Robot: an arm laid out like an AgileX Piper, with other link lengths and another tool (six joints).
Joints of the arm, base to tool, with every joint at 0 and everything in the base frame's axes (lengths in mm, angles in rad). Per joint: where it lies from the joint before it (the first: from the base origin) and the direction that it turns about. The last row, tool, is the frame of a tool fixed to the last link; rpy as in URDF.
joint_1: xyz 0 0 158.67 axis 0 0 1
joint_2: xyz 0 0 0 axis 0 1 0
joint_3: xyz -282.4 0 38.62 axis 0 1 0
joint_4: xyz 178.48 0 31.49 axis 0.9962 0 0.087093
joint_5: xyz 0 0 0 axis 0 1 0
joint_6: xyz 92.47 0 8.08 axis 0.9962 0 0.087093
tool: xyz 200.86 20 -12.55 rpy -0.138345 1.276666 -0.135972
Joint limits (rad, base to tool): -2.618..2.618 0..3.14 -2.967..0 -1.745..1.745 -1.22..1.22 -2.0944..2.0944
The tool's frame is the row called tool.
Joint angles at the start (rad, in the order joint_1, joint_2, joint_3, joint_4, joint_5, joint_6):
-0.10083, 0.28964, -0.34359, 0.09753, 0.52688, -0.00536
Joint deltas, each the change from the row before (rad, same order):
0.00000, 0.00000, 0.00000, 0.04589, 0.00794, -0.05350
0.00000, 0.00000, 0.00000, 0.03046, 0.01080, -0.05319
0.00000, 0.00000, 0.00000, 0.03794, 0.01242, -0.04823
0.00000, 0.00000, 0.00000, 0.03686, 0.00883, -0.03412
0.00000, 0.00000, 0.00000, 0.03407, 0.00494, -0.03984
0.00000, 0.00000, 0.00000, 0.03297, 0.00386, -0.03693
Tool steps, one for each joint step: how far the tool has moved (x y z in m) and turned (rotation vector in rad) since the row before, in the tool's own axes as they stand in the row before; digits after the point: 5 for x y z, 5 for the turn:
0.00196, 0.00650, -0.00119, -0.02607, 0.00624, -0.00882
0.00298, 0.00409, -0.00129, -0.02203, 0.00875, -0.02308
0.00271, 0.00585, -0.00137, -0.02454, 0.00874, -0.01118
0.00119, 0.00606, -0.00090, -0.02125, 0.00438, 0.00140
0.00021, 0.00522, -0.00051, -0.02088, 0.00016, -0.00705
-0.00028, 0.00505, -0.00034, -0.01974, -0.00147, -0.00535

